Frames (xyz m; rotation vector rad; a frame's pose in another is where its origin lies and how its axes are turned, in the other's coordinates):
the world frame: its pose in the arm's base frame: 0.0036 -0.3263 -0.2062 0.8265 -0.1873 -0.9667
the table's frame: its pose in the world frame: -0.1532 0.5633 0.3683 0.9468 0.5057 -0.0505
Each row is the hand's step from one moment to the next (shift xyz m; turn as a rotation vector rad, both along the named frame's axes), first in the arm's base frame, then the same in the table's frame.
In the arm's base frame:
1: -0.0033 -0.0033 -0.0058 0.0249 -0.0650 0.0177
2: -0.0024 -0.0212 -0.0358 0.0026 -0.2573 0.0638
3: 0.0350 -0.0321 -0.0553 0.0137 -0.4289 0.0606
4: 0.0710 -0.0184 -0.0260 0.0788 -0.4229 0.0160
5: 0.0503 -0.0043 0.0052 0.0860 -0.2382 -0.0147
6: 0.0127 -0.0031 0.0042 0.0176 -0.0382 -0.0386
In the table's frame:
1: 0.0007 -0.0042 0.0061 0.0411 0.0483 0.0337
2: 0.0196 -0.0227 0.0289 0.0846 0.1698 0.1852
3: 0.0624 -0.0290 0.0241 0.1654 0.2441 0.3176
4: 0.0764 -0.0032 -0.0144 0.2336 0.2128 0.2923
5: 0.0420 0.0148 -0.0243 0.1750 0.1058 0.1501
6: 0.0104 0.0072 -0.0054 0.0443 -0.0144 0.0330

